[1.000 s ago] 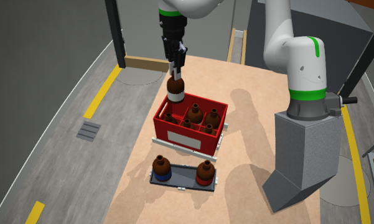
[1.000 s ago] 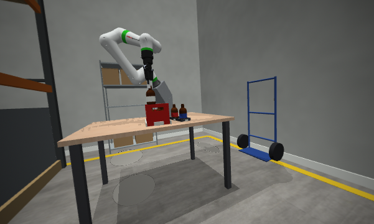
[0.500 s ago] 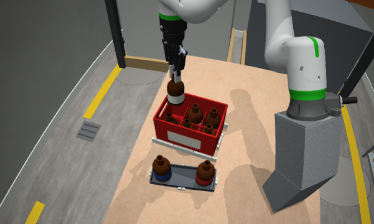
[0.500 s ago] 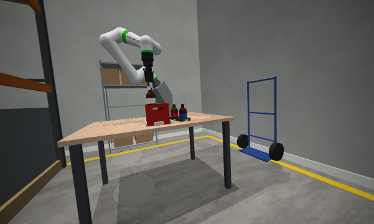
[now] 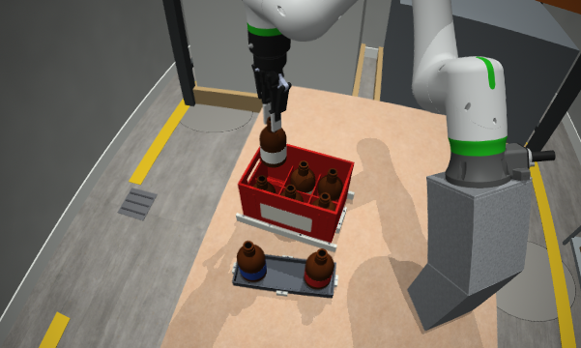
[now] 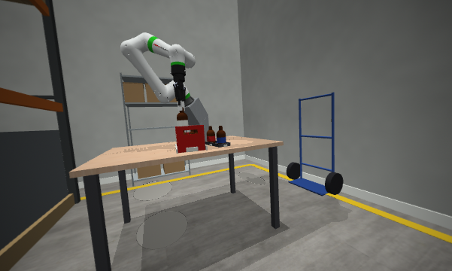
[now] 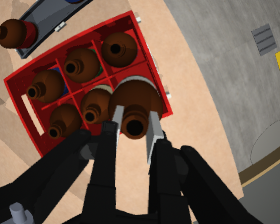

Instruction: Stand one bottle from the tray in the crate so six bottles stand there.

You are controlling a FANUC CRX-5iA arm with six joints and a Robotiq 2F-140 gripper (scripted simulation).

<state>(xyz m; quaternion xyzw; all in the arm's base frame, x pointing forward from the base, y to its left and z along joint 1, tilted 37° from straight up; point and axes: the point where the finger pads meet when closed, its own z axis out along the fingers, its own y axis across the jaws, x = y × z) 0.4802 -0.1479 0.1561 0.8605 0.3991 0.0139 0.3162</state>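
The white-banded bottle is 90 mm below my hand. From my hand the other things lie so: red-labelled bottle (160 mm behind, 290 mm to the left, 230 mm below); then tray (70 mm behind, 290 mm to the left, 300 mm below); then crate (80 mm behind, 60 mm to the left, 230 mm below).
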